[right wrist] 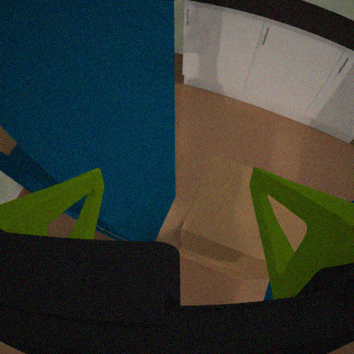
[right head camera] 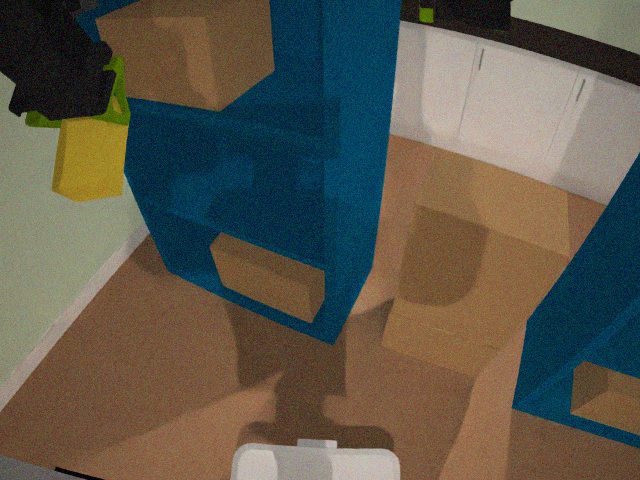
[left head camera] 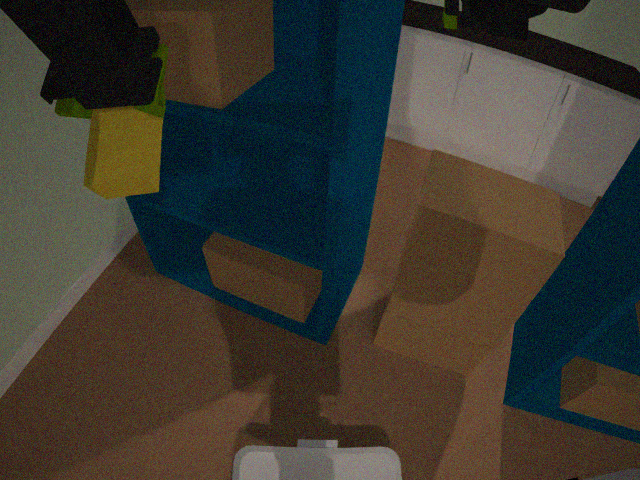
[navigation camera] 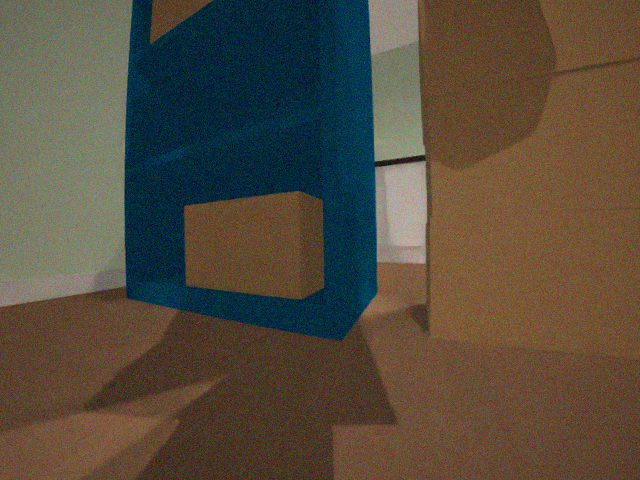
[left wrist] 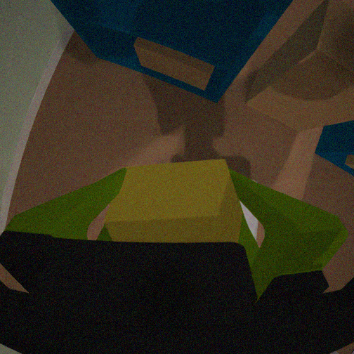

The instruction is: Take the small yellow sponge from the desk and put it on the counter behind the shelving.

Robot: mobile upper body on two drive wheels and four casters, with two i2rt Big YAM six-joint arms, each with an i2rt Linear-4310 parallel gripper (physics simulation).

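Frame: origin at the left arm's base, x right, y down, z ahead, level; metres.
Seen in the pictures: left gripper, between the fingertips: (right head camera: 106,122) (left head camera: 137,114); right gripper, between the fingertips: (right head camera: 451,14) (left head camera: 469,21).
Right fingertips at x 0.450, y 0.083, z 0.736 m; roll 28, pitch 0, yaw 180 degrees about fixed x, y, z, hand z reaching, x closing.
Offsets run from my right fingertips to a thing's middle. "spot": to the spot under its first point.
The small yellow sponge @[dy +0.039, dx -0.447, dz -0.354 m] (left head camera: 126,152) (right head camera: 93,160) (left wrist: 170,195) is between the green fingers of my left gripper (left head camera: 118,111) (left wrist: 175,176), which is shut on it, in the air left of the blue shelving (left head camera: 354,155) (right head camera: 354,155) (right wrist: 100,75) (navigation camera: 351,155) in the head views. My right gripper (right wrist: 176,176) is open with nothing between its fingertips; in the head views part of it shows at the top edge. The counter (left head camera: 568,56) (right head camera: 568,49) (right wrist: 310,19) (navigation camera: 400,160) has a dark top over white cabinets, beyond the shelving. The desk does not show.
A large cardboard box stack (left head camera: 506,289) (right head camera: 516,284) (navigation camera: 516,258) stands between the shelving and a second blue shelf unit @[spot: dy +0.767, dx +0.692, dz +0.065 m] (left head camera: 573,268) (right head camera: 584,289) at the right. The shelving holds brown boxes. A green wall (left head camera: 41,206) (navigation camera: 62,155) runs along the left. A gap shows between shelving and stack.
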